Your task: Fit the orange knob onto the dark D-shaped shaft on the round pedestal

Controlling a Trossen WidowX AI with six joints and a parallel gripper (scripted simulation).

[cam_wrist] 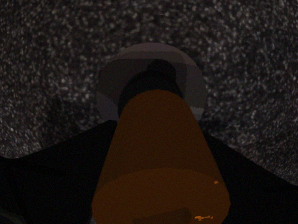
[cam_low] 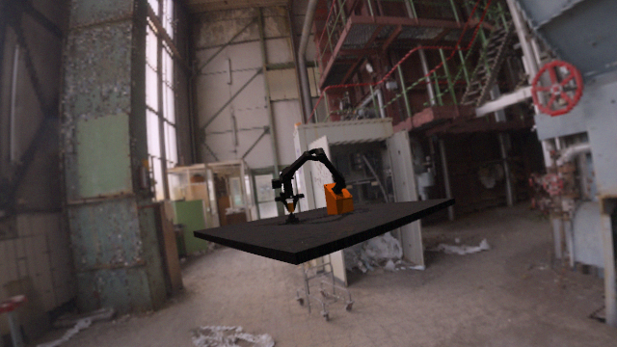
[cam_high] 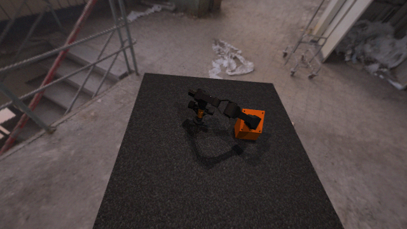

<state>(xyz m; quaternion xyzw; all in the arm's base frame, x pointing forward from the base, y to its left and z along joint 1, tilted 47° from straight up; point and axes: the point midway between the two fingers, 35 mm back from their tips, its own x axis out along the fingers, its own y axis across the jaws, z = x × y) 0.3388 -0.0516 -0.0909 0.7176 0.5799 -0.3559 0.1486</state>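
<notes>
Right now my gripper tip is 20 mm below the orange knob. From my gripper tip the other things lie so: pedestal: 40 mm below.
</notes>
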